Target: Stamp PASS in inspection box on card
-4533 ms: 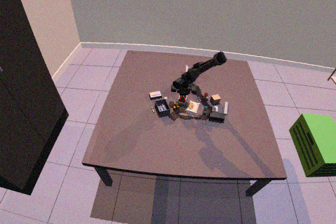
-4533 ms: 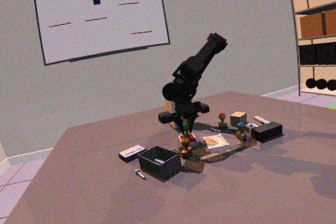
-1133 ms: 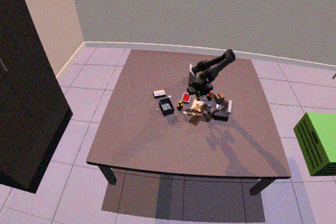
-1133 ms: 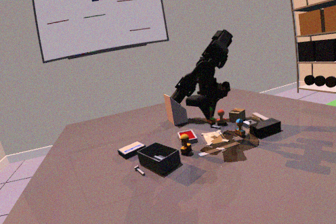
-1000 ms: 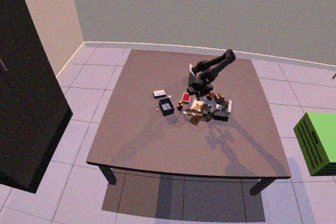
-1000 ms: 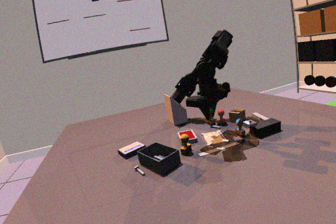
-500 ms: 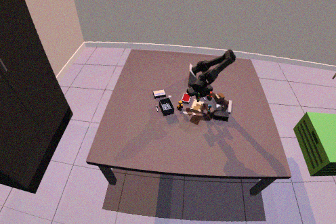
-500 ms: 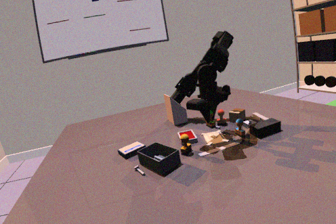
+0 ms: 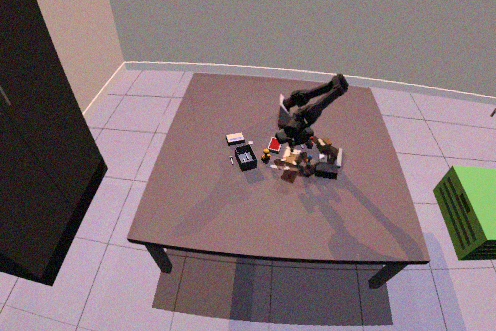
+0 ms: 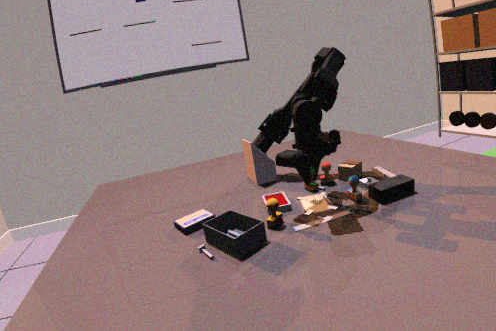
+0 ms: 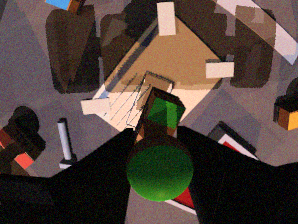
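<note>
Now: gripper tip 60 mm above the cream card and 10 mm short of it. Also, from my gripper tip: blue-knobbed stamp (90 mm to the left, 50 mm ahead, 30 mm below); then red ink pad (90 mm to the right, 50 mm below, 30 mm behind); then green-knobbed stamp (right at my gripper tip).
</note>
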